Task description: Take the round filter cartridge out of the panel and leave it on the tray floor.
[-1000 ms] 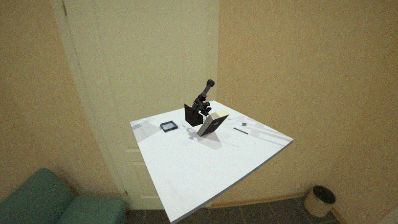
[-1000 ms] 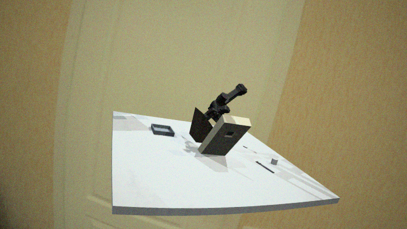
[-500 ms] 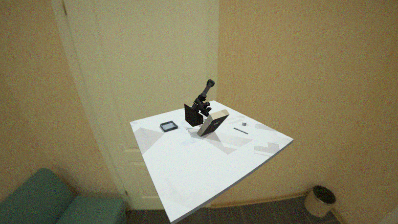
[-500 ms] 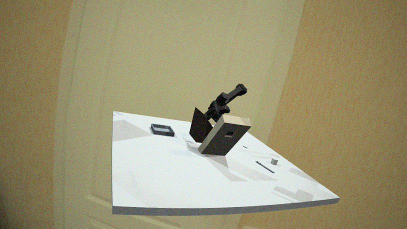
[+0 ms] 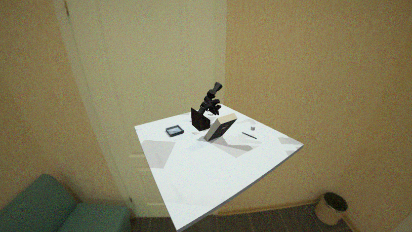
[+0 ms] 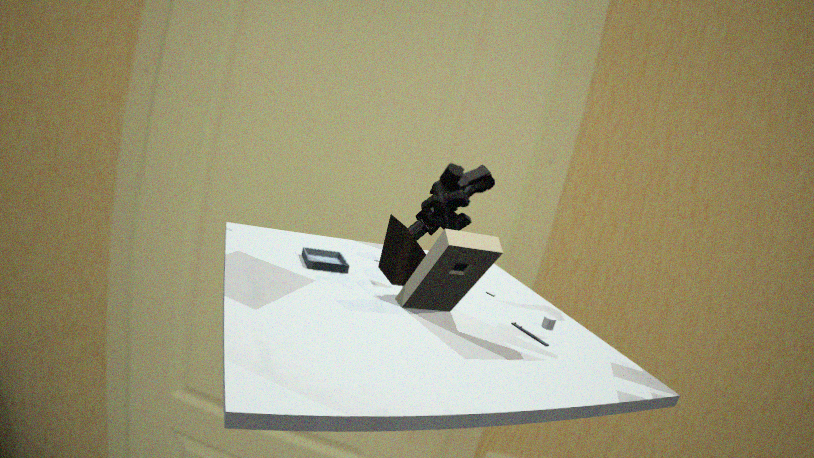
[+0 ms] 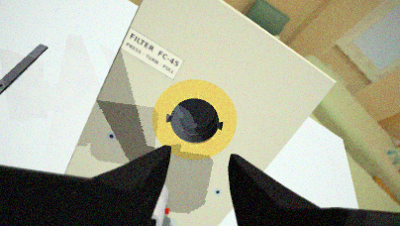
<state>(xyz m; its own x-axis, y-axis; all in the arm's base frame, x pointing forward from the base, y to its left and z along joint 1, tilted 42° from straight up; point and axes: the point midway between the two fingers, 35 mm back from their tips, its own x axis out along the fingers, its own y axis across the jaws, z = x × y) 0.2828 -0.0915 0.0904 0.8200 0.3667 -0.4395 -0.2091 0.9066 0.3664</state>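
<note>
Now: gripper tip 11 cm above the filter cartridge, 2 cm past it and 1 cm to the right of it. Round my gripper tip: wedge block 13 cm below, 2 cm ahead; then dark tray 39 cm behind, 27 cm to the right, 26 cm below.
</note>
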